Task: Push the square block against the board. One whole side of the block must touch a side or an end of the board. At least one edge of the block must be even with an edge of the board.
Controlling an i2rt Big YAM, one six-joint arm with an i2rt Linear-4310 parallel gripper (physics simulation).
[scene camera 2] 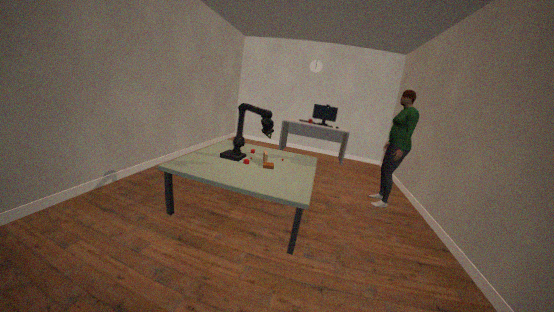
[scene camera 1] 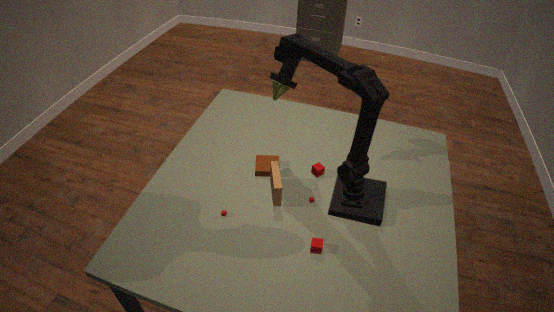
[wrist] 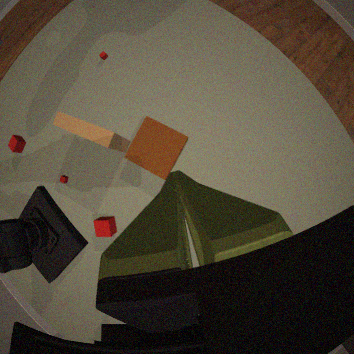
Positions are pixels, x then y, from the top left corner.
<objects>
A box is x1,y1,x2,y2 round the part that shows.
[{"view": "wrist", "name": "my gripper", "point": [176,179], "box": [9,170,353,353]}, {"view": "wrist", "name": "square block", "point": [155,147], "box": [124,116,187,179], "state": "on the table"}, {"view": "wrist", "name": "pale wooden board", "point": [105,137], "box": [52,111,129,151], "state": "on the table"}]
</objects>
